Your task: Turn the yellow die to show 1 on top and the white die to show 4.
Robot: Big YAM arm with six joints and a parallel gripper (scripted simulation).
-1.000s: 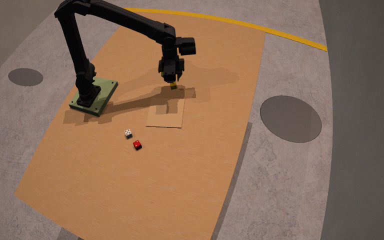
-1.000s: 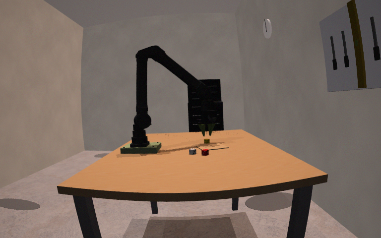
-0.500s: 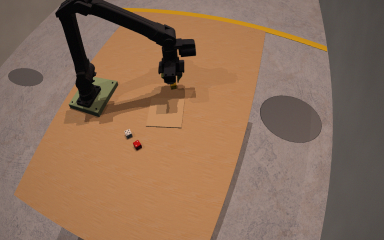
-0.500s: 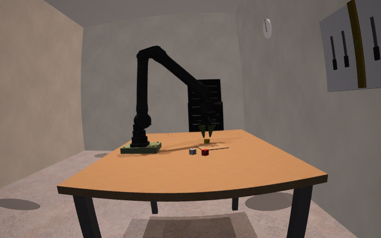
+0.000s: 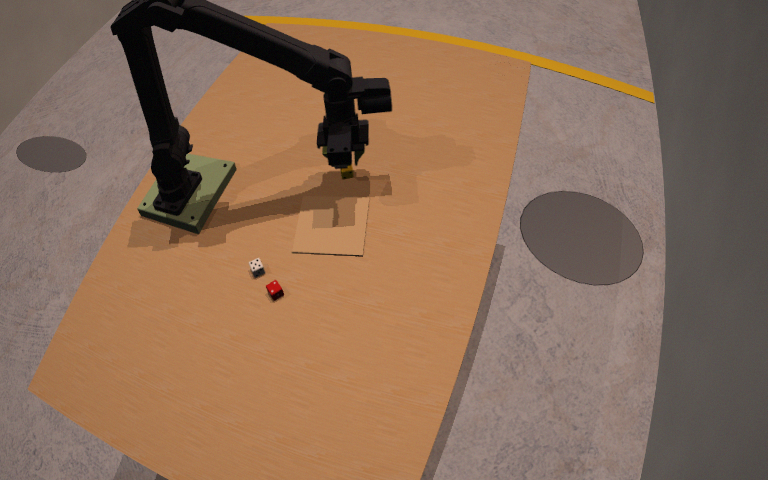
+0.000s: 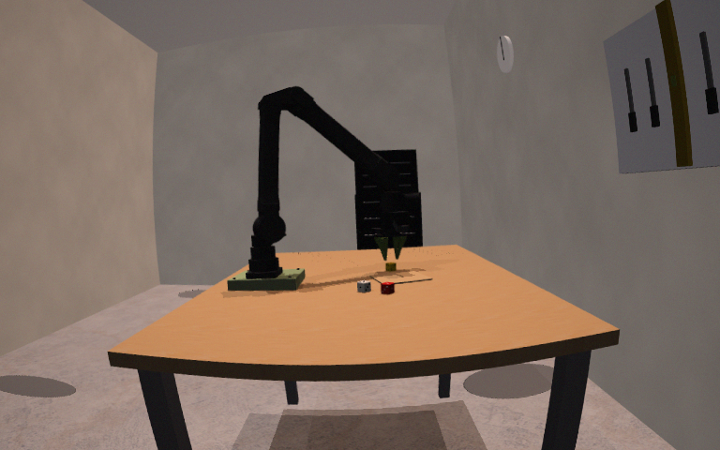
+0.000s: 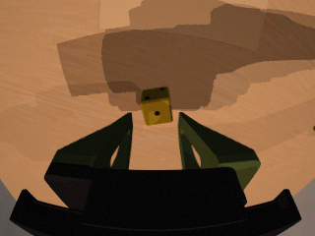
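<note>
The yellow die lies 30 mm below my hand. From my hand the other things lie so: tan mat 130 mm to the right, 40 mm below, 20 mm ahead; then red die 310 mm to the right, 30 mm below, 30 mm behind; then white die 280 mm to the right, 80 mm behind, 30 mm below.
</note>
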